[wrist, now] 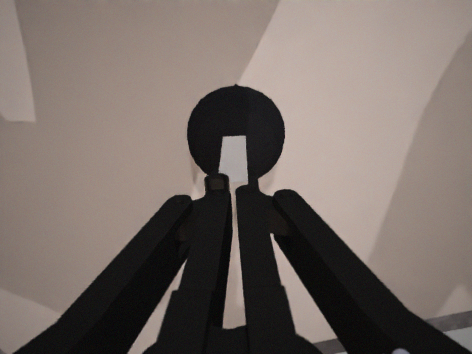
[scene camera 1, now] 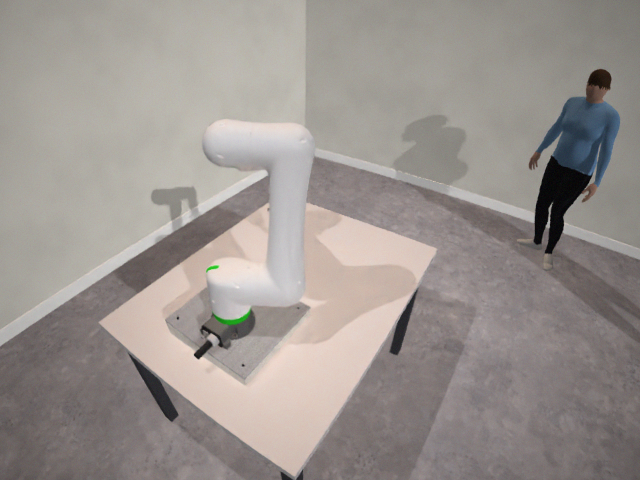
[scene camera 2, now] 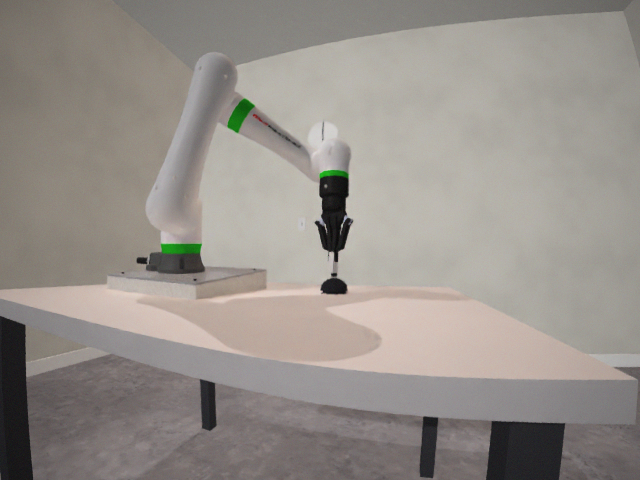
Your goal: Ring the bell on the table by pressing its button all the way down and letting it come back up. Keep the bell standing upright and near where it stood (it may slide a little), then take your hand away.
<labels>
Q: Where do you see a dome-shaped bell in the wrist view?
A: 235,110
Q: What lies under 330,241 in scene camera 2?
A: My gripper.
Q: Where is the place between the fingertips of my gripper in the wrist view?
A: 235,154
</labels>
